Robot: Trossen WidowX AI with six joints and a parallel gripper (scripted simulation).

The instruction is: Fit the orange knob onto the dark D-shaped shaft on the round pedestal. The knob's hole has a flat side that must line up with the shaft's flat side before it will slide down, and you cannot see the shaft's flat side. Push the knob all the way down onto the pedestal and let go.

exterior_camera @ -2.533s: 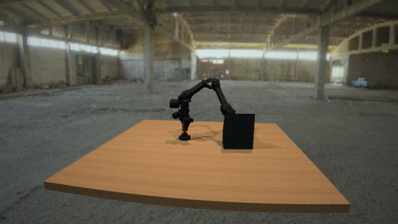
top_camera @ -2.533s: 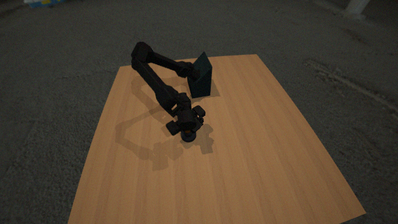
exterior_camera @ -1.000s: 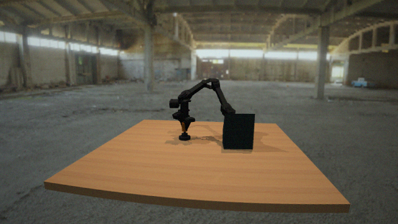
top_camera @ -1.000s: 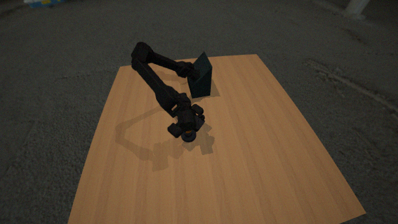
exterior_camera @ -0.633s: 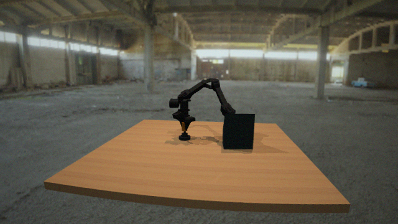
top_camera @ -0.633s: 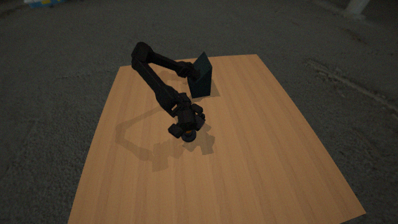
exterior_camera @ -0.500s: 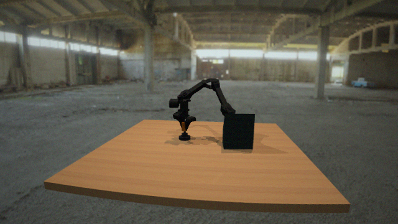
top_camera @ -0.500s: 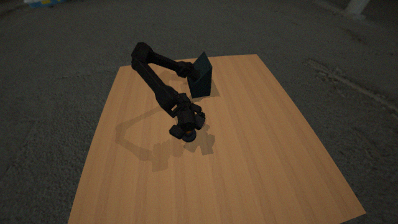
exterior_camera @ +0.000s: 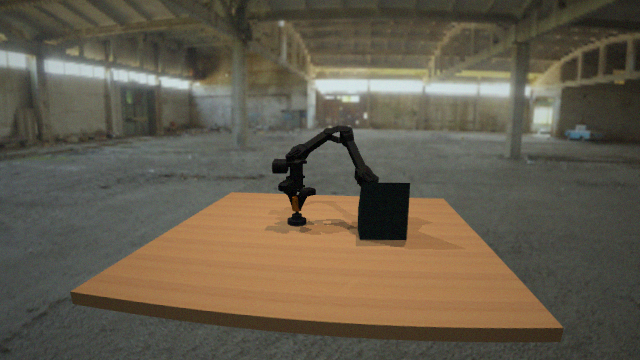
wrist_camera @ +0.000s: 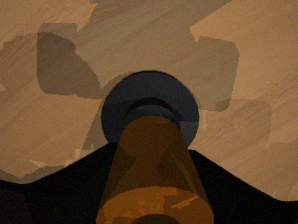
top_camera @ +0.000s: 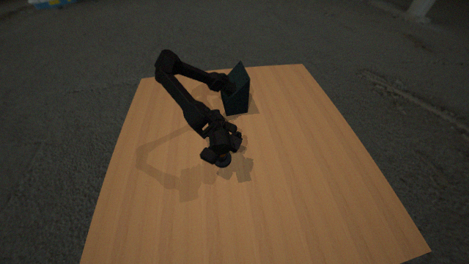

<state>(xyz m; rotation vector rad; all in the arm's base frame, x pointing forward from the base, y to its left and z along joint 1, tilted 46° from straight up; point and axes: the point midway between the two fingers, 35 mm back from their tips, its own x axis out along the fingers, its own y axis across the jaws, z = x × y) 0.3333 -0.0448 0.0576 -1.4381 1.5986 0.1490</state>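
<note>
Now: gripper tip 20 mm below the orange knob. The rest, counted from my gripper tip: dark round pedestal 40 mm below.
</note>
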